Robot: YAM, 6 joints.
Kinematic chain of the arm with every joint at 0, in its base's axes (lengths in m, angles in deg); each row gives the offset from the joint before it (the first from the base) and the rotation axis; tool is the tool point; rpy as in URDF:
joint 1: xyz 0 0 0.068 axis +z
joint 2: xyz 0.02 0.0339 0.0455 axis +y
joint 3: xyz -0.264 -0.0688 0 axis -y
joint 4: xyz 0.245 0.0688 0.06 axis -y
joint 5: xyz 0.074 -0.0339 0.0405 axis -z
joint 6: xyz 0.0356 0 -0.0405 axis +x
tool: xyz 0 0 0 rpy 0 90 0
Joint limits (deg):
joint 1: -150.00..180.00
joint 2: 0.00..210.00
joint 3: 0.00..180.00
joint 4: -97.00..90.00
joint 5: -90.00..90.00
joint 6: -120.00..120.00
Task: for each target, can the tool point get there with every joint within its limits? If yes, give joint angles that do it. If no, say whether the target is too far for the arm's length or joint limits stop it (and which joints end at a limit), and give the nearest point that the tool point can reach.
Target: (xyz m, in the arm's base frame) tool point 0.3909 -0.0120 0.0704
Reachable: yes | joints -5.87 123.82 55.27 32.63 -51.89 36.72
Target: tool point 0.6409 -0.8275 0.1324
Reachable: no: too far | nearest point 0.3954 -0.5105 0.1250 | short by 0.401 m
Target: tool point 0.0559 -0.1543 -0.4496
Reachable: no: joint limits stop it (at a limit: joint 2) | nearest point 0.0610 -0.1683 -0.3736 | short by 0.077 m
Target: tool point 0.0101 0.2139 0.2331
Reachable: yes | joints 80.45 57.64 29.98 2.00 -45.89 -31.32
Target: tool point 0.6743 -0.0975 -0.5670
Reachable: no: too far | nearest point 0.4679 -0.0677 -0.3026 | short by 0.337 m
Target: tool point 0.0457 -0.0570 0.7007
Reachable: yes | joints -50.39 81.40 128.67 58.39 1.82 74.97
